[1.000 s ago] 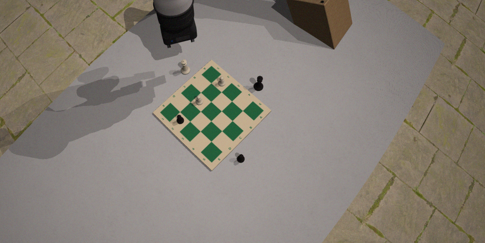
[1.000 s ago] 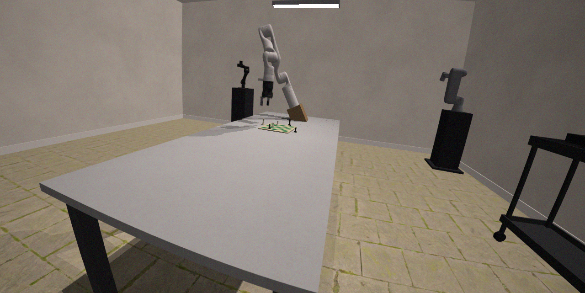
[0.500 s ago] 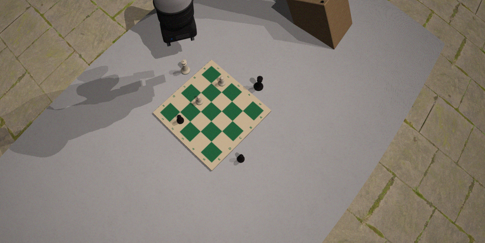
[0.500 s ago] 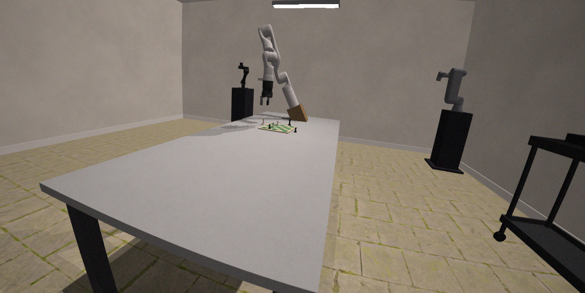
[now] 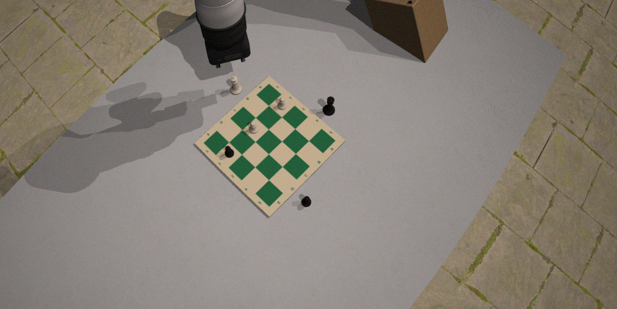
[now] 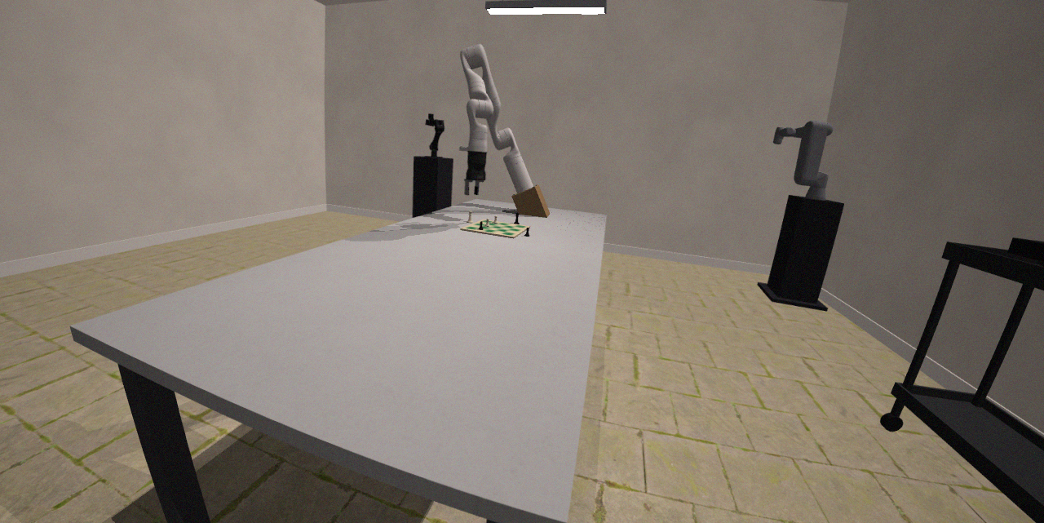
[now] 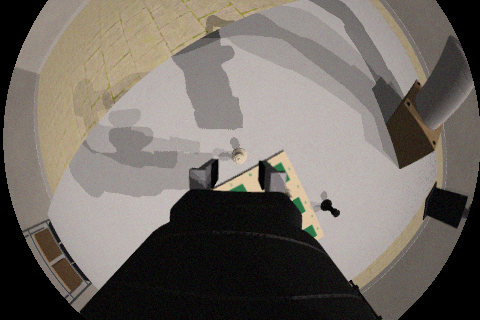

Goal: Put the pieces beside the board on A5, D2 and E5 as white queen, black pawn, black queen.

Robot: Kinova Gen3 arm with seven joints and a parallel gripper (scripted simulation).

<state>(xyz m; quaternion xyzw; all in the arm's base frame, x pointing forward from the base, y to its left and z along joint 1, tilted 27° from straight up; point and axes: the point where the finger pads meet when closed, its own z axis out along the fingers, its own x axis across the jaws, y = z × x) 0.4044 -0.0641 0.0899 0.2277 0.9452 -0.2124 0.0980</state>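
My hand is 110 mm above the white queen. Also, from my hand: chessboard 140 mm to the left, 130 mm below, 30 mm ahead; black queen 170 mm to the left, 110 mm below, 110 mm behind.
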